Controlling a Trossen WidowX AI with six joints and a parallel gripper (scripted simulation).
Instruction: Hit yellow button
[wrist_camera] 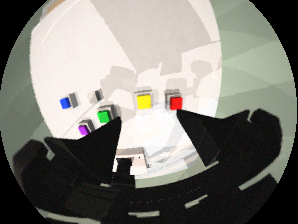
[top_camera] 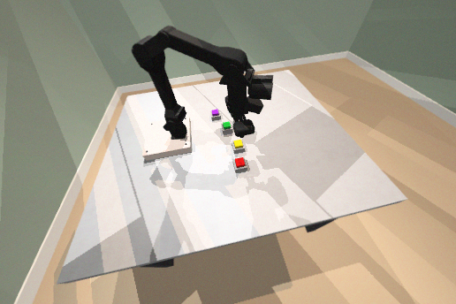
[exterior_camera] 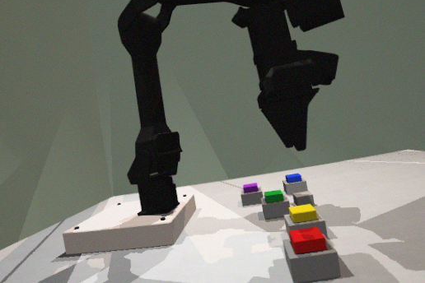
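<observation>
The yellow button is 9 cm below my gripper tip and 1 cm behind it. From my gripper tip the other things lie so: green button (12 cm to the left, 9 cm below, 5 cm behind); red button (9 cm to the right, 9 cm below, 1 cm behind); purple button (21 cm to the left, 10 cm behind, 9 cm below).
</observation>
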